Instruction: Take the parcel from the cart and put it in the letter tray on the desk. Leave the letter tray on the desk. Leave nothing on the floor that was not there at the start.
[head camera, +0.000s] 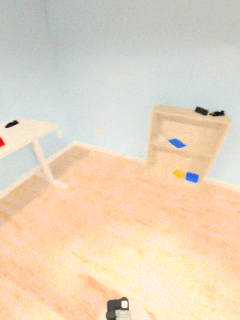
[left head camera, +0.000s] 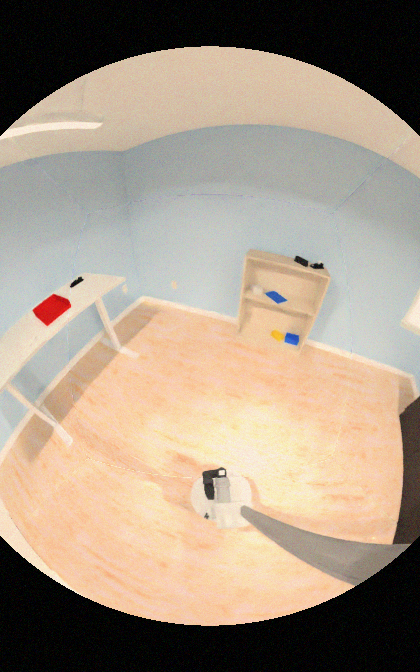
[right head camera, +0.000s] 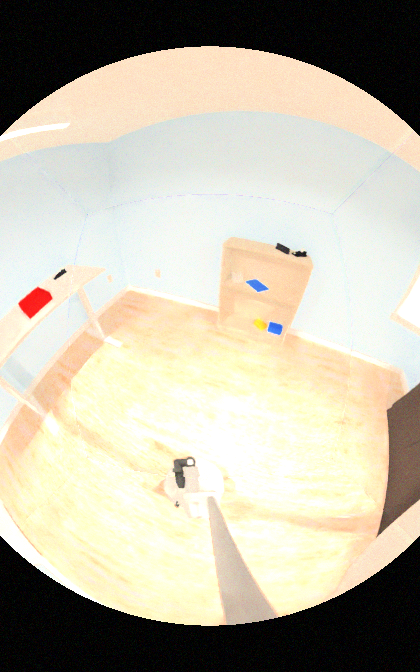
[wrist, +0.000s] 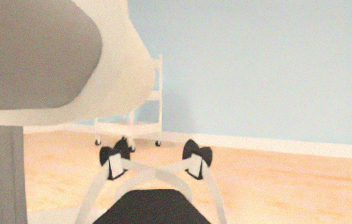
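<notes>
The red letter tray sits on the white desk at the left of the head views. In the wrist view the white cart stands on its wheels near the blue wall, partly hidden behind a pale part of the robot. The parcel cannot be made out in these views. My gripper is open, with its two dark fingertips apart and empty. It is well away from the cart, which shows beyond it in the wrist view.
A beige bookcase stands against the back wall, holding blue and yellow items, with black items on top. A dark cabinet is at the right. A black item lies on the desk behind the tray.
</notes>
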